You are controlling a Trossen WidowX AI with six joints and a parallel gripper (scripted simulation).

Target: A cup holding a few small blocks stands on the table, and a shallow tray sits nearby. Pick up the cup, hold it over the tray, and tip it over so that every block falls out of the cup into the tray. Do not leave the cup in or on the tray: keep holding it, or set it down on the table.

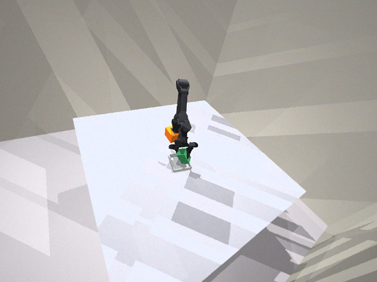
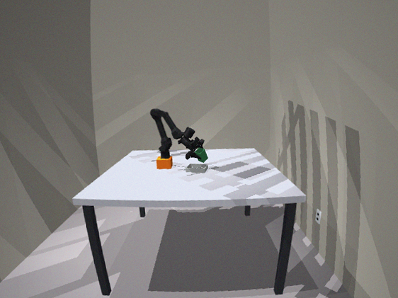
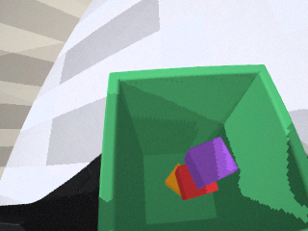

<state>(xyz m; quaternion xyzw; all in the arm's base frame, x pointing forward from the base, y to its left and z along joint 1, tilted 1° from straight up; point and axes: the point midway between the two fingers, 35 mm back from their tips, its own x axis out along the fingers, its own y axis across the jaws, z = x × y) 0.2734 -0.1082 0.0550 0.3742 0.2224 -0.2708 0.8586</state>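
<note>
My gripper tip is now 20 mm to the right of the red block, 20 mm past it and 10 mm above it. Round my gripper tip: orange block 20 mm to the left, 20 mm below, 10 mm behind; green square cup 20 mm to the left, 10 mm below, 10 mm behind; purple block 20 mm behind.
</note>
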